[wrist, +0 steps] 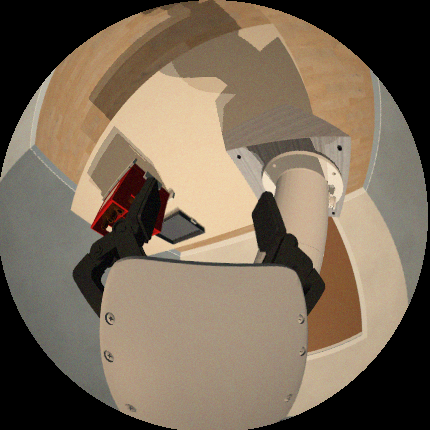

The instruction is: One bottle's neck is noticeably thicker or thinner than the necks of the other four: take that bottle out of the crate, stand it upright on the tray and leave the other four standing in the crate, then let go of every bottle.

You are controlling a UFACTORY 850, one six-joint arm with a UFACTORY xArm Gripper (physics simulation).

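Observation:
The red crate (120,189) is at the left of the wrist view, partly hidden behind the left finger. Dark brown bottles (114,215) show through its near opening, small and partly covered; I cannot tell their number or compare their necks. The tray (180,228), dark-rimmed with a grey inside, lies just right of the crate, and no bottle shows on its visible part. My gripper (209,195) is open with nothing between its fingers. It hangs high above the table, and its left finger overlaps the crate in the view.
The pale table (190,145) stretches behind the crate and tray, with its edge just below the tray in the view. The robot's grey pedestal (285,122) and the thick beige arm (302,200) stand at the right. Shadows fall across the table's far part.

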